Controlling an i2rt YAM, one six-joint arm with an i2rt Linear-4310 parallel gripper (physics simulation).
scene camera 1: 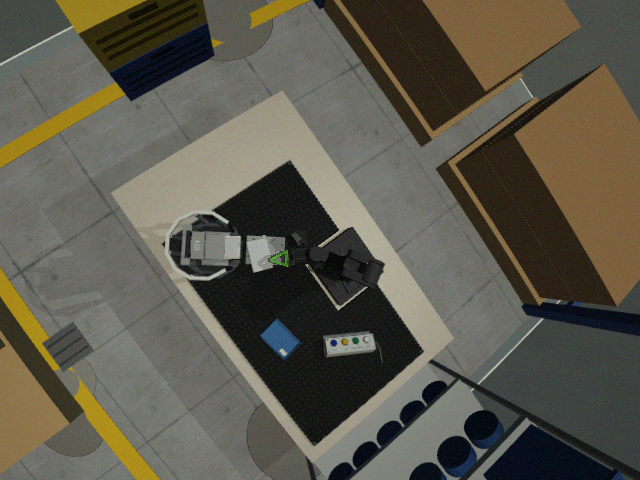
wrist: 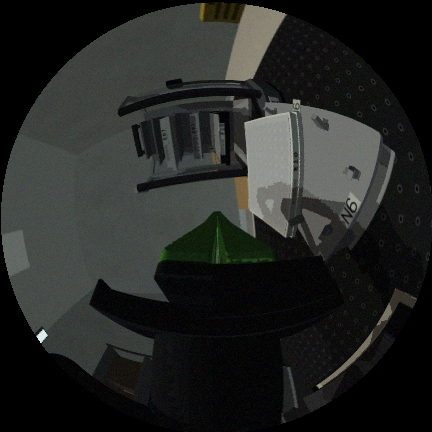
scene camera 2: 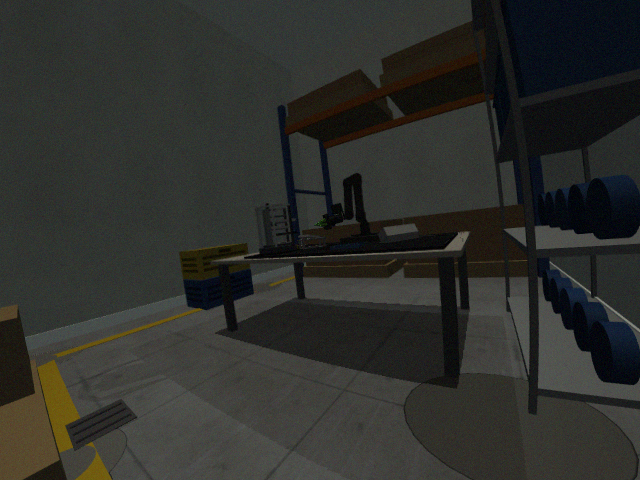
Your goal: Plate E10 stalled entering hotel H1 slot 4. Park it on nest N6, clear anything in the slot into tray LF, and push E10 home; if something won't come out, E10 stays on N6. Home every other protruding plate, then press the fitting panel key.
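Frame: origin at the arm's base, x ahead, y left, z up, level; millimetres.
Seen in the pictures: gripper, fingertip midpoint: [scene camera 1: 270, 260] [wrist: 216, 217] [scene camera 2: 314, 225]; arm's base, origin of the base link: [scene camera 2: 365, 235].
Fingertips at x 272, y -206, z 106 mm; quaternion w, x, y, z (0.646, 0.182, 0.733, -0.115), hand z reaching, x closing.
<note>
Offsets run from my fingertips to a thing's middle. Level surfaces: height alone.
White plate E10 @[dx +26, dy -39, dz -68 mm] [scene camera 1: 258, 253] [wrist: 270, 167] lies on nest N6 @[dx -5, dy -45, dz -106 mm] [scene camera 1: 277, 241] [wrist: 345, 145], its label edge towards the arm. Hotel H1 @[dx +184, dy -160, dz +11 mm] [scene camera 1: 212, 245] [scene camera 2: 265, 227] [wrist: 200, 94] stands beyond the nest. In the wrist view, plate E07 @[dx +134, dy -128, dz +50 mm] [wrist: 168, 142] shows in the hotel, with a second plate @[dx +163, dy -145, dz +10 mm] [wrist: 197, 135] and a third plate @[dx +134, dy -127, dz -31 mm] [wrist: 219, 134] nearer the base; the labels of these two are hard to read. Whether anything lies in slot 4 I cannot tell. My gripper [scene camera 1: 279, 258] [scene camera 2: 320, 223] [wrist: 216, 217] is shut and empty, its green fingertips above the nest, short of the hotel.
A blue tray @[dx +122, dy +327, dz -135 mm] [scene camera 1: 279, 338] with an unreadable label lies on the black mat @[dz -143 mm] [scene camera 1: 310, 392]. A key panel @[dx -128, dy +503, dz -102 mm] [scene camera 1: 349, 344] [scene camera 2: 399, 232] with blue, yellow, green and white keys stands near it. The arm's base plate [scene camera 1: 343, 294] is at the table's side.
</note>
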